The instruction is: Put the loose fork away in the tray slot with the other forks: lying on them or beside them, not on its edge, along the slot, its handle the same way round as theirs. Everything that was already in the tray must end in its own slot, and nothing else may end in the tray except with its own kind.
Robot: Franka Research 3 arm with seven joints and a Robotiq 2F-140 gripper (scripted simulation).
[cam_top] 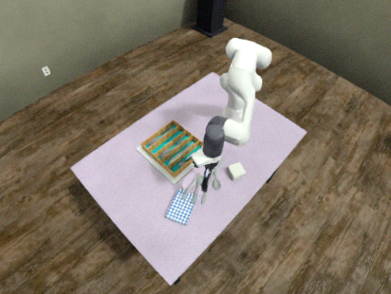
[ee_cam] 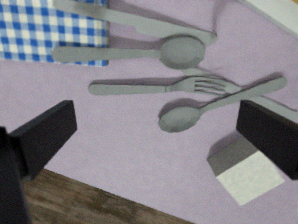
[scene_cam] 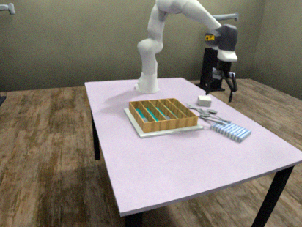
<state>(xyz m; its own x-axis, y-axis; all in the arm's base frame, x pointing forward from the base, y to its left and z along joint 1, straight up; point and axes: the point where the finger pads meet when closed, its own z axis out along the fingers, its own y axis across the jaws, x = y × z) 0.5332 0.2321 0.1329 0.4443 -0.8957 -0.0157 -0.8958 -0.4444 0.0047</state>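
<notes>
Now: hand 11 cm above the knife, 7 cm short of it and 6 cm to the left of it. Also, from my hand: white block (20 cm behind, 11 cm below, 6 cm to the left); wooden tray (33 cm to the right, 9 cm below, 6 cm behind); napkin (18 cm ahead, 12 cm below, 2 cm to the right).
</notes>
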